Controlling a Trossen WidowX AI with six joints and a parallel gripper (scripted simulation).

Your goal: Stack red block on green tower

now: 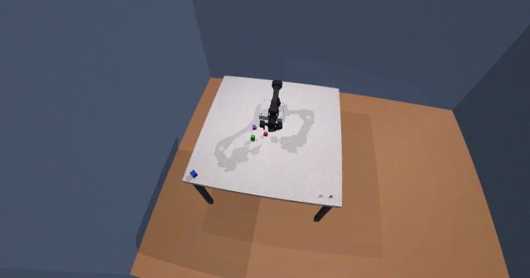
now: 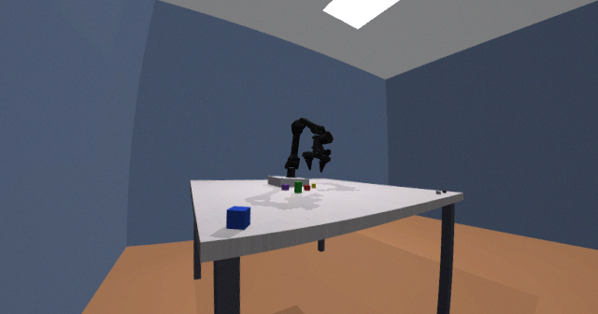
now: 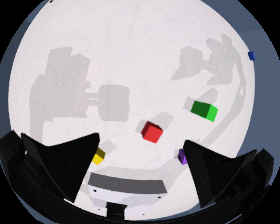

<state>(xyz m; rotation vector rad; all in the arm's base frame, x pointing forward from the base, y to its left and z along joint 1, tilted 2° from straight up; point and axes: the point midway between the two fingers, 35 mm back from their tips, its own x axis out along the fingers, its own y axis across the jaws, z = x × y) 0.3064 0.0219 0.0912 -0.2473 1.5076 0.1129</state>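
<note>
My gripper tip is 20 mm past the red block, 40 mm to the left of it and 100 mm above it. From my gripper tip the other things lie so: purple block (70 mm behind, 160 mm to the right, 100 mm below); then blue block (510 mm ahead, 520 mm to the right, 90 mm below); then yellow block (120 mm behind, 60 mm to the left, 100 mm below).
</note>
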